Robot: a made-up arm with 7 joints.
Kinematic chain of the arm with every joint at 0, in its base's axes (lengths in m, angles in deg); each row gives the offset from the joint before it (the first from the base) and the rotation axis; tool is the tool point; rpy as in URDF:
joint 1: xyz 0 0 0.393 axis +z
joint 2: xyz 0 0 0 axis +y
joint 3: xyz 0 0 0.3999 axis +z
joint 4: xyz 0.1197 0 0 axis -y
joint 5: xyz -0.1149 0 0.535 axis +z
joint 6: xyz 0 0 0 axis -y
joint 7: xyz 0.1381 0 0 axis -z
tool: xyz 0 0 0 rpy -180 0 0
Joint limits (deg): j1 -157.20..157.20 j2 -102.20..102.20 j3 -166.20..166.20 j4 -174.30..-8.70 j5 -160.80..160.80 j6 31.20..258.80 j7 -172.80..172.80
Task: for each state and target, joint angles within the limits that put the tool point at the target. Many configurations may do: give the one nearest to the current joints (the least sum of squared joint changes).
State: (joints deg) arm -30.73 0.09 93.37 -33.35 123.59 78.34 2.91
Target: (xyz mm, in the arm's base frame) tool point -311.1 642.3 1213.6
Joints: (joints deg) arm -21.81 -23.59 104.63 -45.56 122.28 75.87 2.91
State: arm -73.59 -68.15 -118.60 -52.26 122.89 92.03 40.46
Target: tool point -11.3 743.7 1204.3
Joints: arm -109.01 -34.20 -117.91 -23.92 125.41 84.87 40.46
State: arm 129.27 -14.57 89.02 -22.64 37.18 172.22 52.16
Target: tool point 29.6 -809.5 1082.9
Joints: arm 117.13 -46.91 100.09 -39.01 32.39 147.72 52.16
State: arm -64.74 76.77 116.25 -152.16 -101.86 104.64 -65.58
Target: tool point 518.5 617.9 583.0
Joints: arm -24.27 75.15 98.20 -111.30 -100.44 96.59 -65.58
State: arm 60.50 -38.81 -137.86 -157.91 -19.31 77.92 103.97
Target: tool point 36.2 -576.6 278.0
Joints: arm 55.66 -3.10 -141.26 -143.68 -19.57 75.46 103.97
